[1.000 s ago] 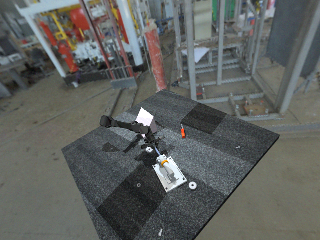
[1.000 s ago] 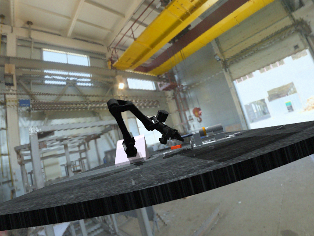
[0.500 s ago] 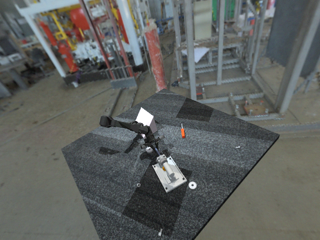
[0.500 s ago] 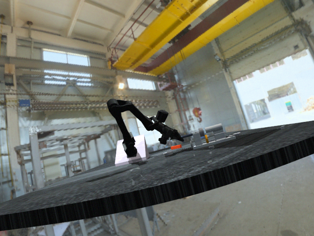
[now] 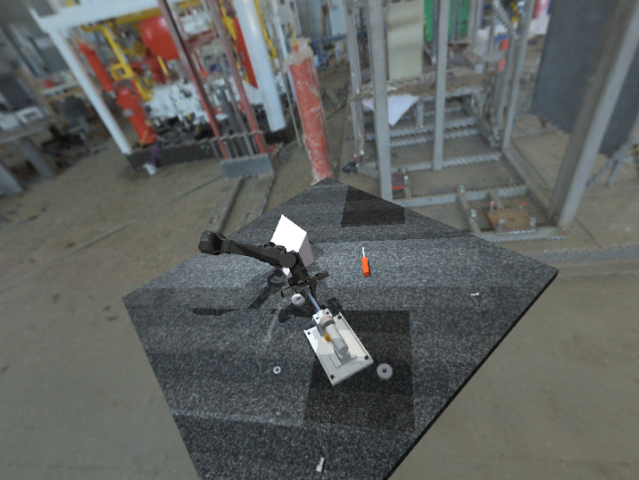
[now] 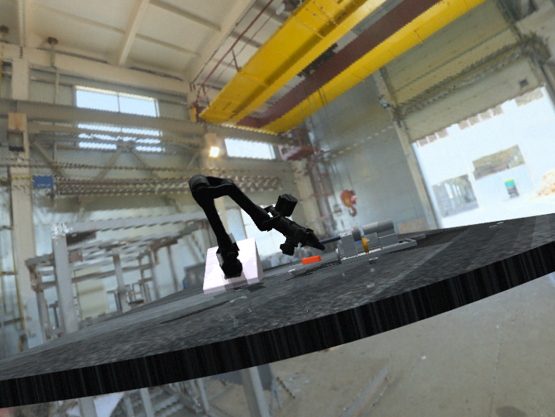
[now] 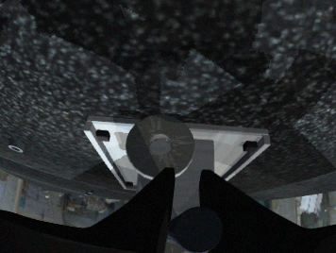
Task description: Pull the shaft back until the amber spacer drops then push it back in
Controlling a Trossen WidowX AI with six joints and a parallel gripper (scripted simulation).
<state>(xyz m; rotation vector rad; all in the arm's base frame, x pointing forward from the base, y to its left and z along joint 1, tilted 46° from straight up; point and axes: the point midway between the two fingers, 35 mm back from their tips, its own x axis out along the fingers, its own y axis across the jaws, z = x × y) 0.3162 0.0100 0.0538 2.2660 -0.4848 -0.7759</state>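
The thin dark blue shaft lies 50 mm ahead of my gripper tip, 10 mm to the right of it and 20 mm above it. Also, from my gripper tip: amber spacer (130 mm ahead, 20 mm to the right, 20 mm below); then white block (170 mm ahead, 20 mm to the right, 10 mm below); then grey round piece (110 mm behind, 20 mm to the right, 50 mm below).
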